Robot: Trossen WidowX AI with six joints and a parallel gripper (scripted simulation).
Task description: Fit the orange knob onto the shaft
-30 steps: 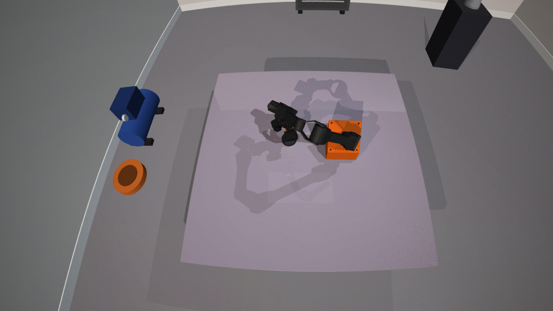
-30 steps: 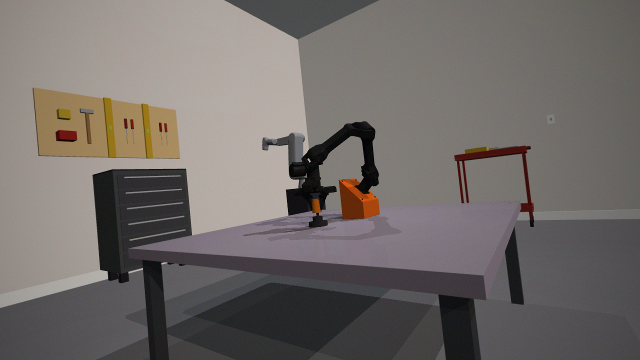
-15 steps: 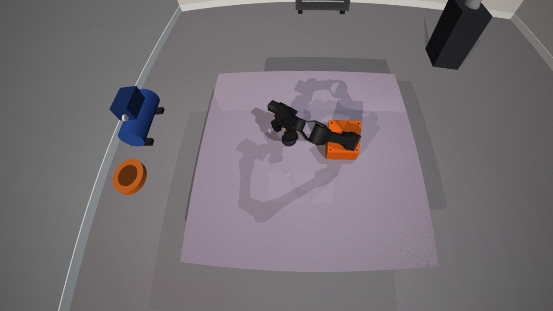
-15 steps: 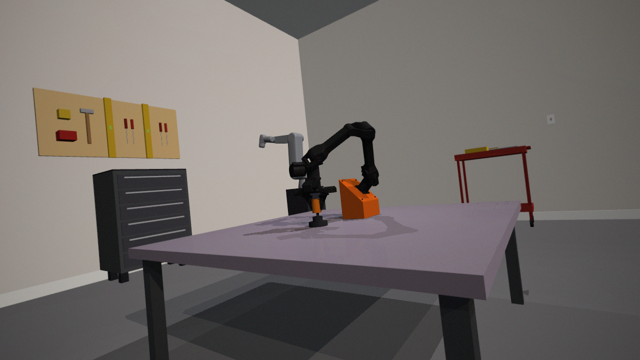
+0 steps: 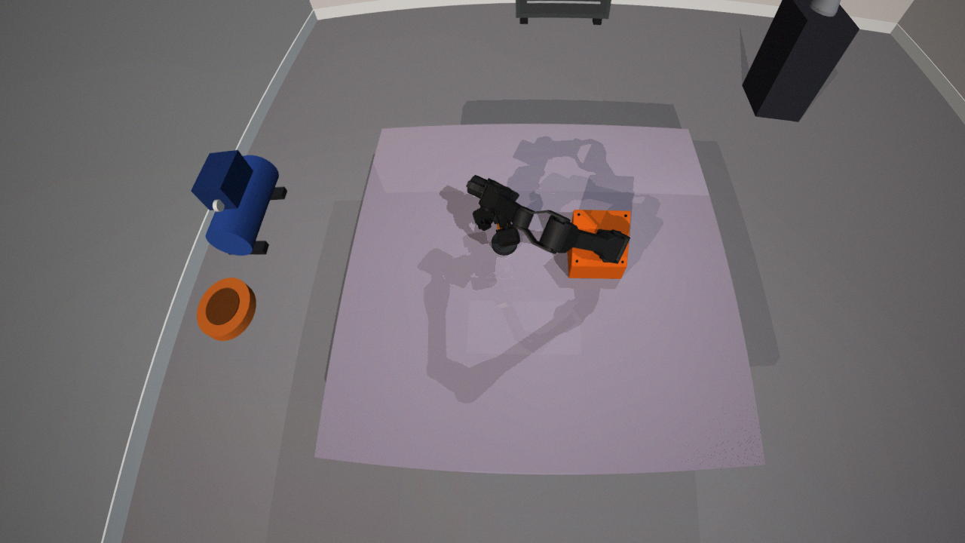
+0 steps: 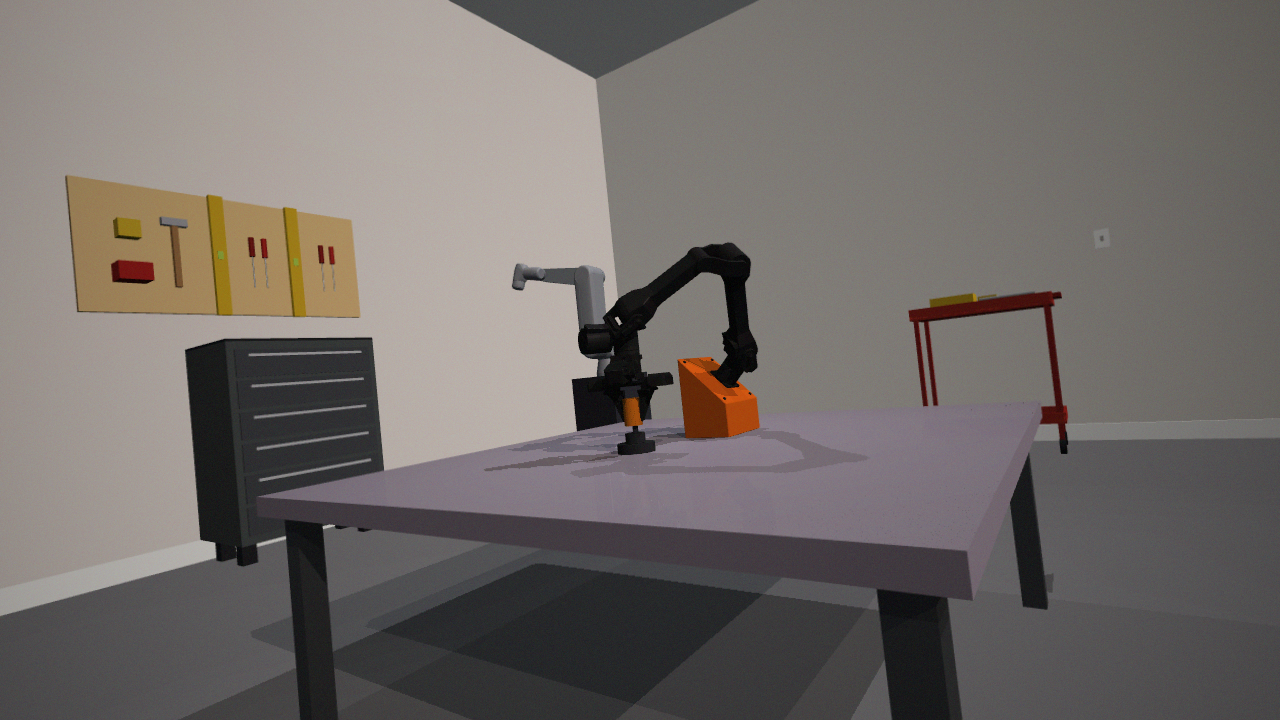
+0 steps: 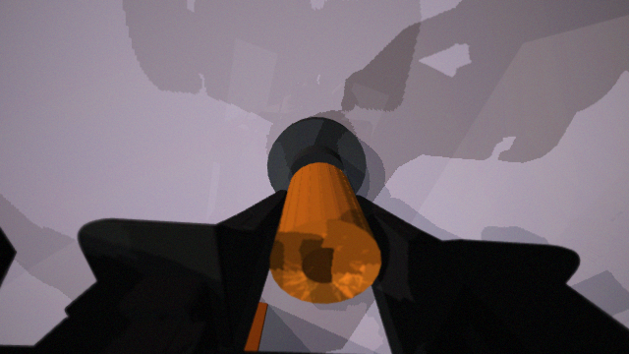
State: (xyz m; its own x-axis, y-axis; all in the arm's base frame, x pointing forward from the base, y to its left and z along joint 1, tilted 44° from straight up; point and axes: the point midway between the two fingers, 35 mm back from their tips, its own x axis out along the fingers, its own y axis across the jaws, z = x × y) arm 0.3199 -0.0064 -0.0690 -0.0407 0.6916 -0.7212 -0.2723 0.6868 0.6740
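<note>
Right now my gripper tip is 40 mm above the short shaft. The rest, counted from my gripper tip: orange knob 20 mm above.
</note>
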